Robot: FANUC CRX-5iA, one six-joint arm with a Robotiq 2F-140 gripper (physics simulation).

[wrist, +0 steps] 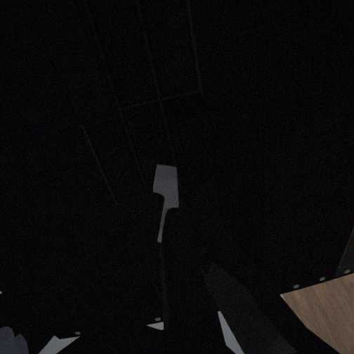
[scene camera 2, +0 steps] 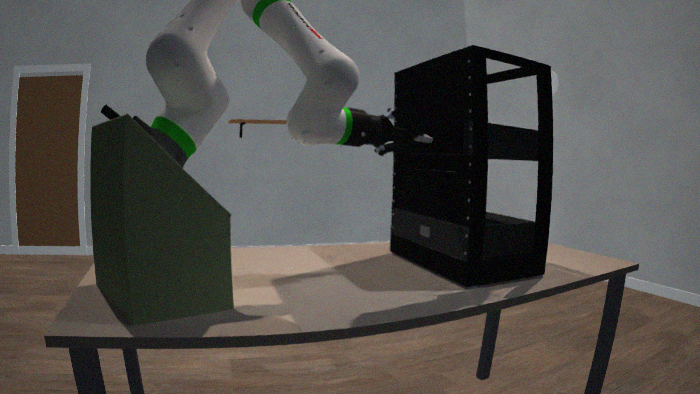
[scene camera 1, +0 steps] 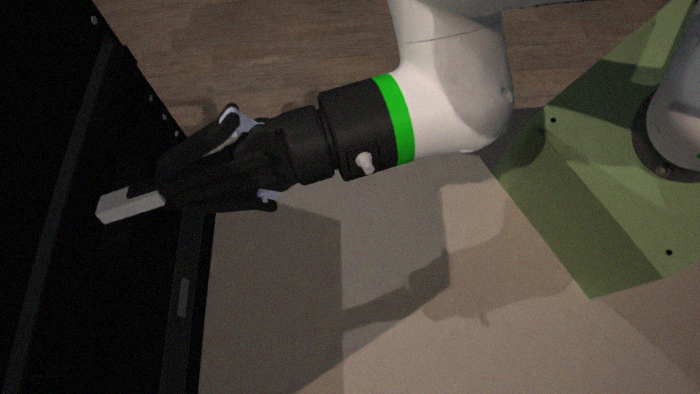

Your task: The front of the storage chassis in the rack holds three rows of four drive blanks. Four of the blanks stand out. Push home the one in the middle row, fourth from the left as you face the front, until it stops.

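Where they show: gripper, fingertip midpoint: (scene camera 2: 429,139) (scene camera 1: 102,210); arm's base, link origin: (scene camera 2: 153,165).
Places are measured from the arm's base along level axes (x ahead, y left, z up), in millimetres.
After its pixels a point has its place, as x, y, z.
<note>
My gripper (scene camera 1: 131,205) (scene camera 2: 425,138) @(729, 154, 83) (wrist: 163,180) is shut, with nothing between its fingers. Its light grey fingertips lie together at the dark front of the black rack (scene camera 2: 478,200) @(770, -53, -69). The front of the storage chassis is almost black in every view. In the wrist view, faint thin lines mark edges of drive blanks (wrist: 142,60) above and left of the fingertips. Rows and columns cannot be told from them, nor which blanks stand out. The middle row's fourth blank cannot be picked out, and contact between it and the fingertips cannot be told.
A dark grey panel with a light label (scene camera 2: 424,231) @(746, 200, -183) crosses the rack's lower front. The rack stands on a table (scene camera 1: 400,350) @(394, 270, -297) (scene camera 2: 310,300) @(362, -31, -297), facing the arm's green pedestal (scene camera 1: 600,200) @(100, 67, -95) (scene camera 2: 175,250) @(69, -150, -157). Small screw heads line the rack's front posts. Wooden floor (wrist: 327,310) shows at the wrist view's lower right.
</note>
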